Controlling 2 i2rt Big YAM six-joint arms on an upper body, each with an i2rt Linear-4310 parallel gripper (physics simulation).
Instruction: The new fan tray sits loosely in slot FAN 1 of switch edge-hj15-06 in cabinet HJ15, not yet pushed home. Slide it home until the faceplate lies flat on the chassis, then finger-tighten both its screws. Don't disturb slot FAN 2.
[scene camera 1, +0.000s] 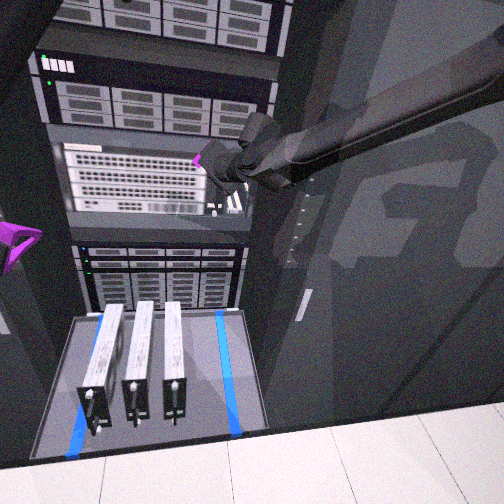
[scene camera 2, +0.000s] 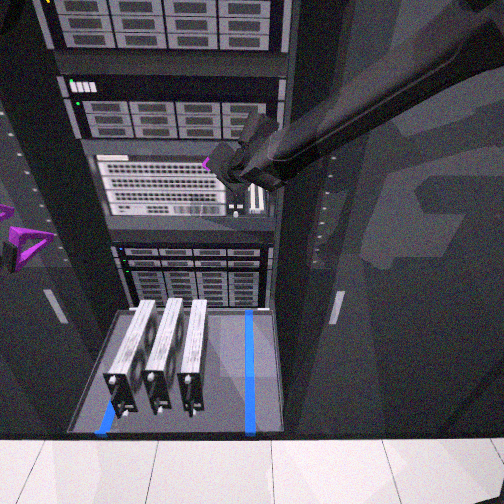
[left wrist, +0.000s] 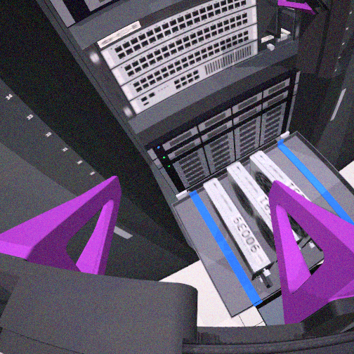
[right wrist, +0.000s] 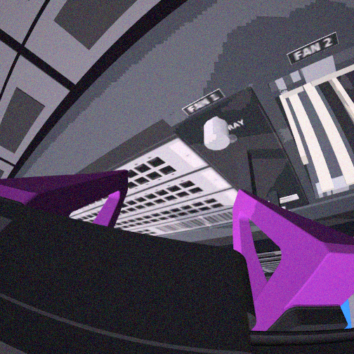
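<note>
The black fan tray sits in slot FAN 1 beside the white port panel of the switch; whether its faceplate is flush cannot be told. Its upper screw is a white knob standing out from the faceplate. A lower white screw shows below. Slot FAN 2 has pale slats. My right gripper is open and empty before the switch, the upper screw beyond its fingers. My left gripper is open and empty, away at the left.
Below, a pulled-out shelf with blue strips holds three long white-topped units. Drive-bay servers are above and below the switch. Dark cabinet sides flank the rack.
</note>
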